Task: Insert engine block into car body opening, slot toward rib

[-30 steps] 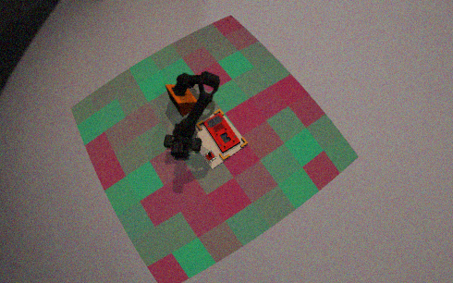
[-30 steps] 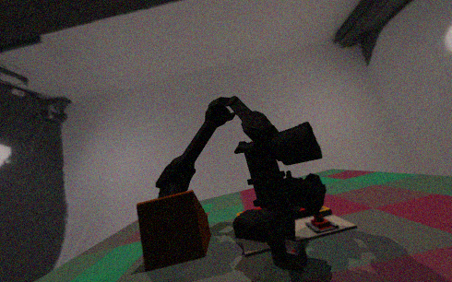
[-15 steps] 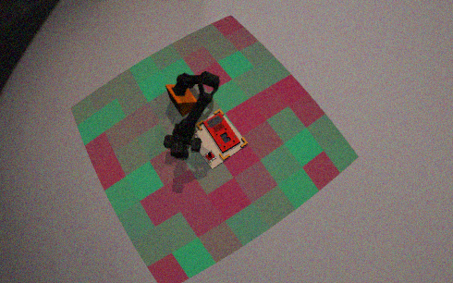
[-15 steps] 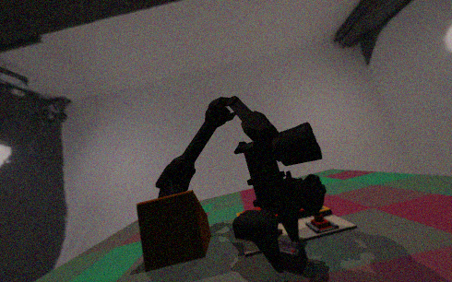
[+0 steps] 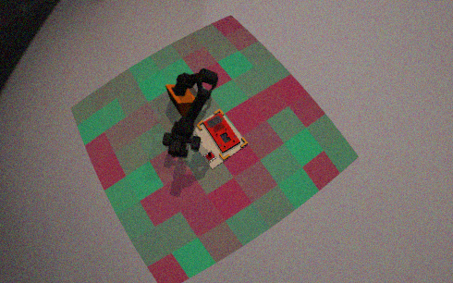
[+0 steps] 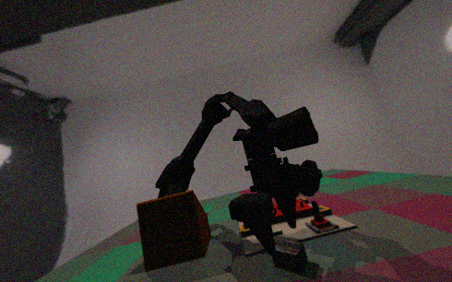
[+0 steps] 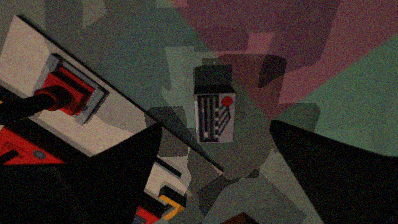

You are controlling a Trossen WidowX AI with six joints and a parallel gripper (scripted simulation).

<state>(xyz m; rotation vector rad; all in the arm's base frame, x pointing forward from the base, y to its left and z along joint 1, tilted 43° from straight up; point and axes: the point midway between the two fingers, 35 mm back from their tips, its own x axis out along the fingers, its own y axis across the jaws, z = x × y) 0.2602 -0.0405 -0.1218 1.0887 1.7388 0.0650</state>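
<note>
Now: the engine block 30 mm below my gripper tip.
</note>
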